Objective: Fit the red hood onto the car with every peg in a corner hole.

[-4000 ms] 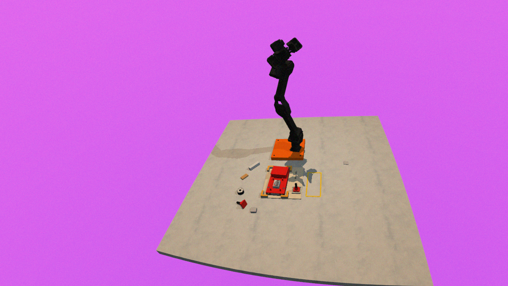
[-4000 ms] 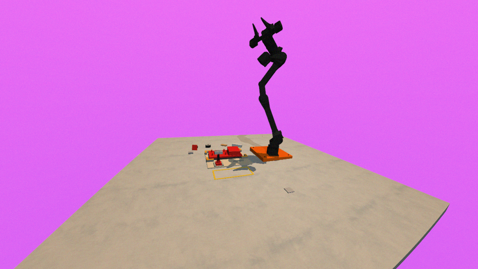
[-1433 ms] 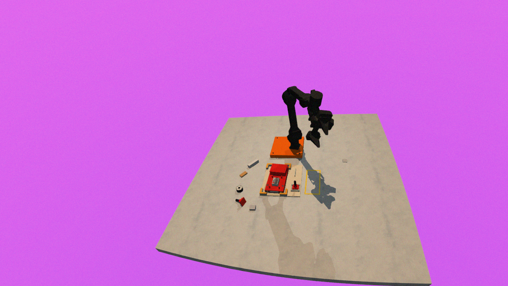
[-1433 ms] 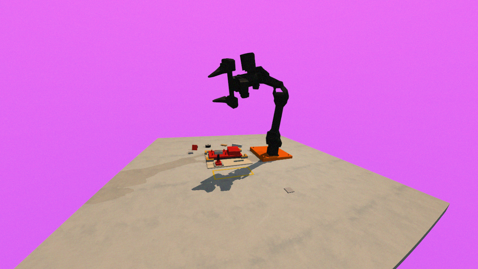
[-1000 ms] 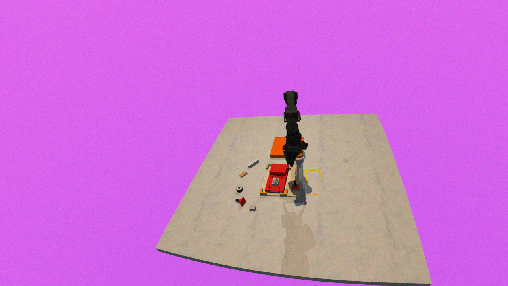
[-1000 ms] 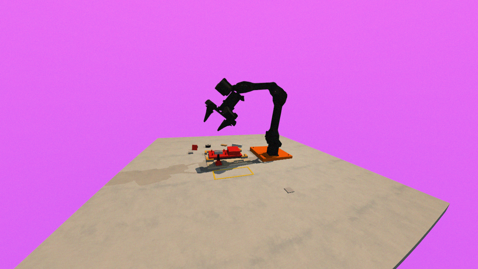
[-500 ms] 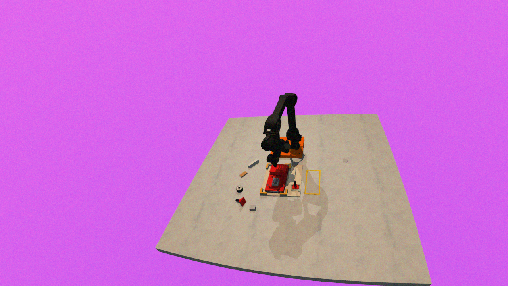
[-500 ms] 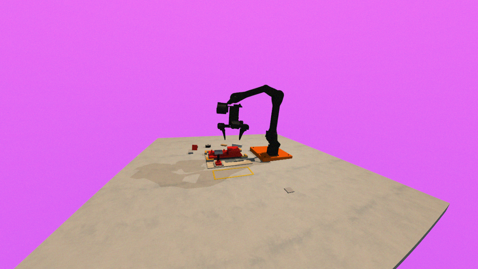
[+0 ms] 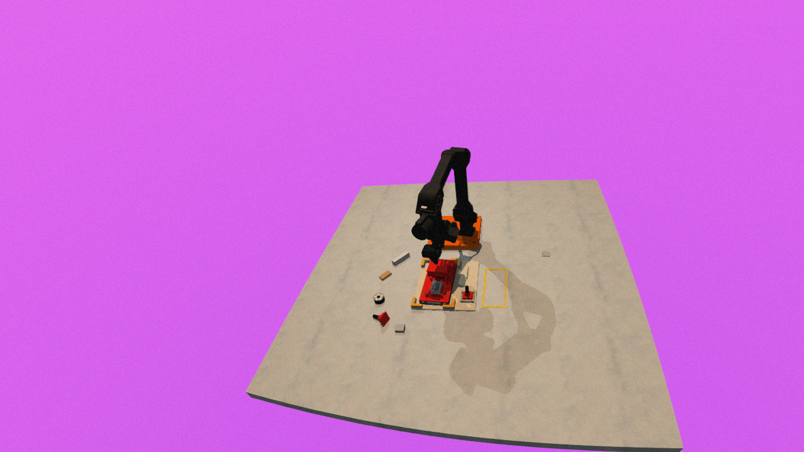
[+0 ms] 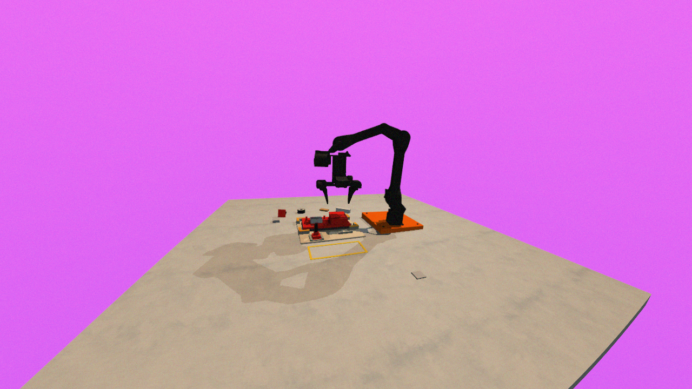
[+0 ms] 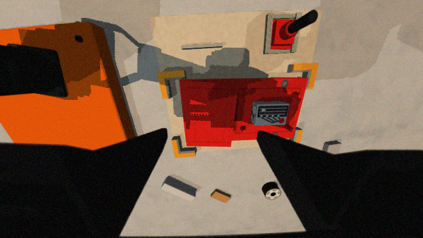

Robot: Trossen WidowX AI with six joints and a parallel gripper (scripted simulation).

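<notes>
Right now the red hood is 60 mm below my gripper tip. Also, from my gripper tip: jig 90 mm below, 50 mm ahead, 20 mm to the left; then black wheel 190 mm to the right, 180 mm ahead, 90 mm below; then grey engine block 90 mm ahead, 80 mm below, 20 mm to the left.
</notes>
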